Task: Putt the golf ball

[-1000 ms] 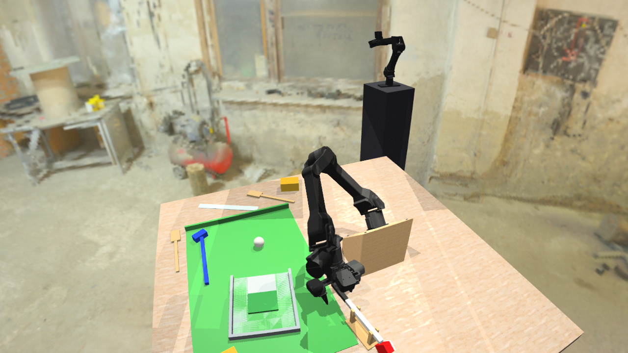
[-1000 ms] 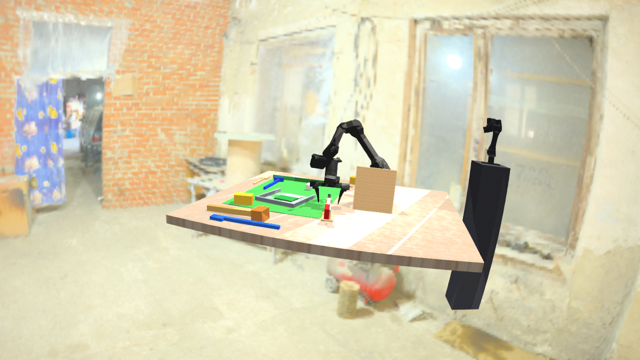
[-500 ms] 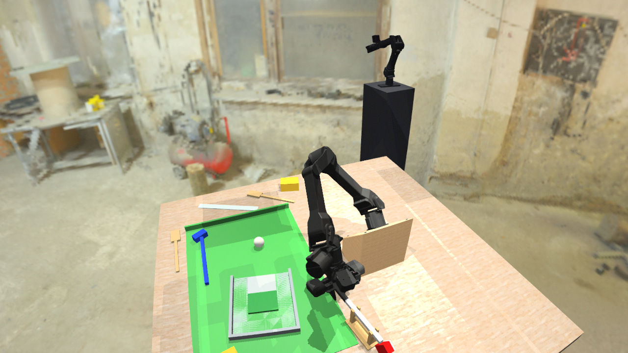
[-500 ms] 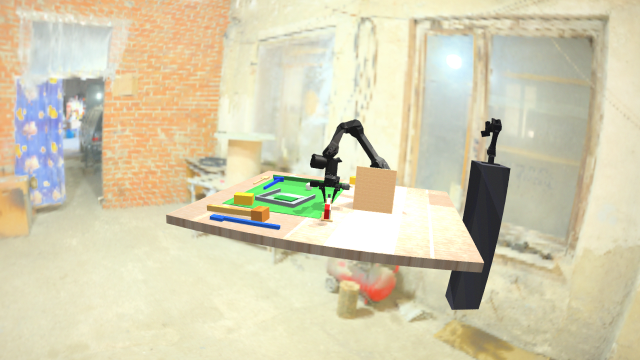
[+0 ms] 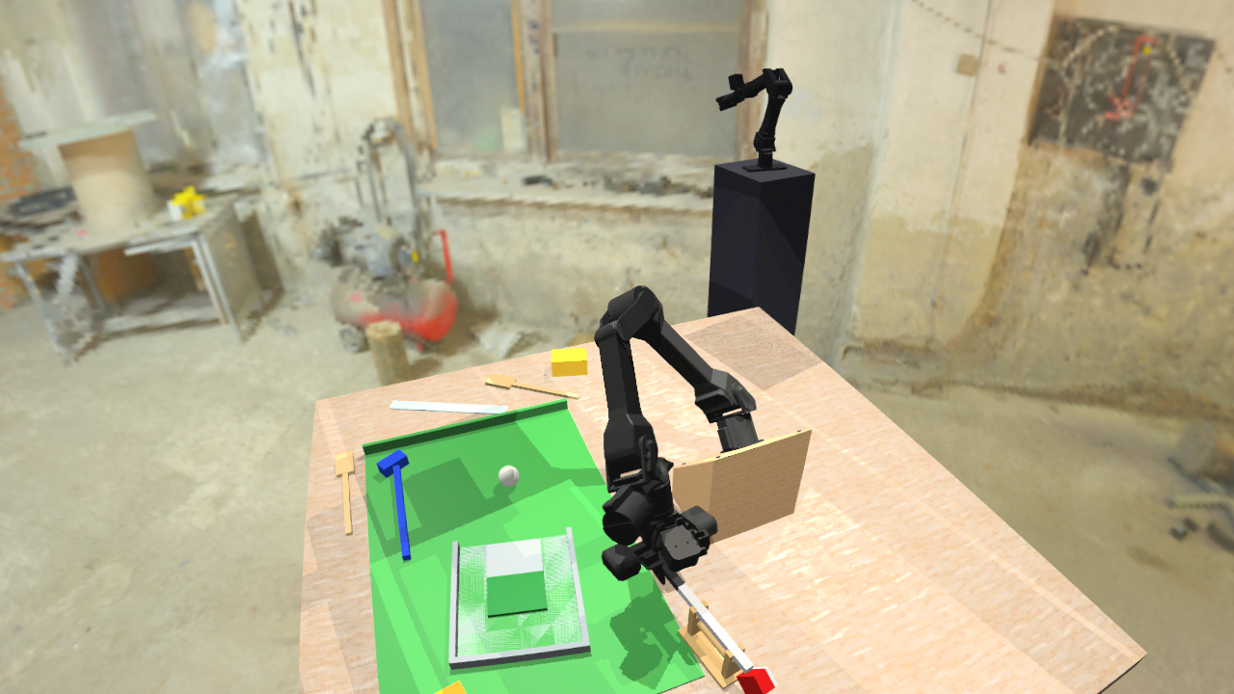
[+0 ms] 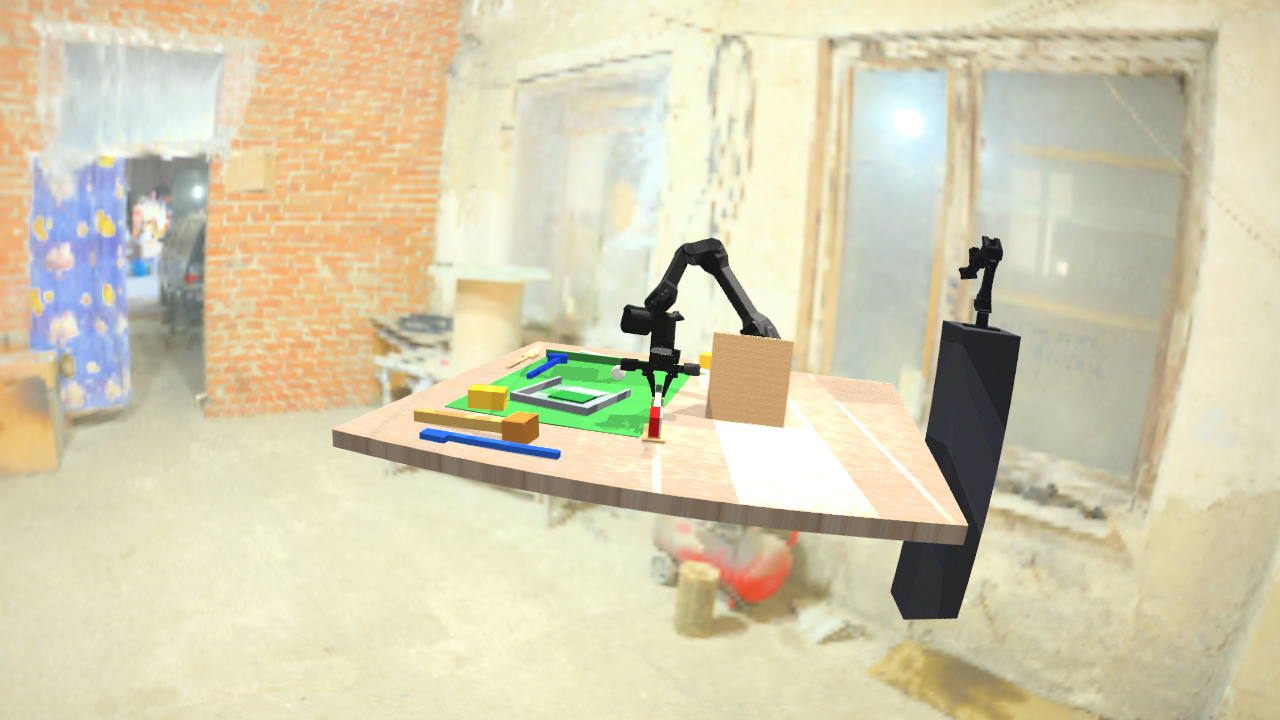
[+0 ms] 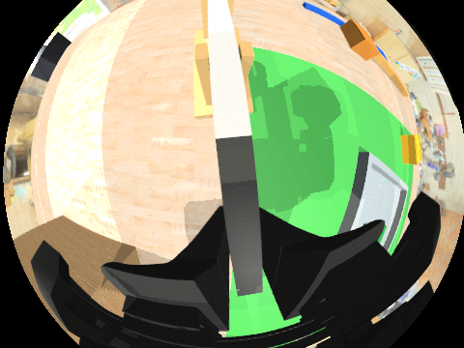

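Right now the red putter is 110 mm to the left of my gripper tip, 20 mm above it and 10 mm behind it. Also, from my gripper tip: white golf ball: 380 mm to the right, 130 mm ahead, 20 mm below; then small wooden rack: 130 mm to the left; then grey frame: 230 mm ahead, 100 mm to the right, 30 mm below.
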